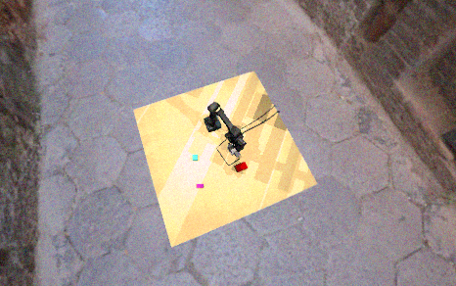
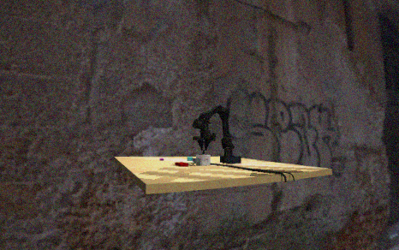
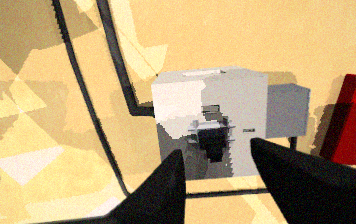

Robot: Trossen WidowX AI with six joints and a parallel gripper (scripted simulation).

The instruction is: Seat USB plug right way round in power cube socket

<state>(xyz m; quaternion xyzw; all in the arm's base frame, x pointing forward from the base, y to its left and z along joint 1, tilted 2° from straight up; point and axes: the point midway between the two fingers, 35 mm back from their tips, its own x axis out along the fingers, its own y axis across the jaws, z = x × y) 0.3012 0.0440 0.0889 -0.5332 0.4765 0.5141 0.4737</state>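
The USB plug is 20 mm below my gripper tip. Also, from my gripper tip: cyan block: 330 mm to the right, 110 mm behind, 90 mm below; then red block: 170 mm ahead, 100 mm below, 30 mm to the right; then purple block: 420 mm to the right, 120 mm ahead, 100 mm below.
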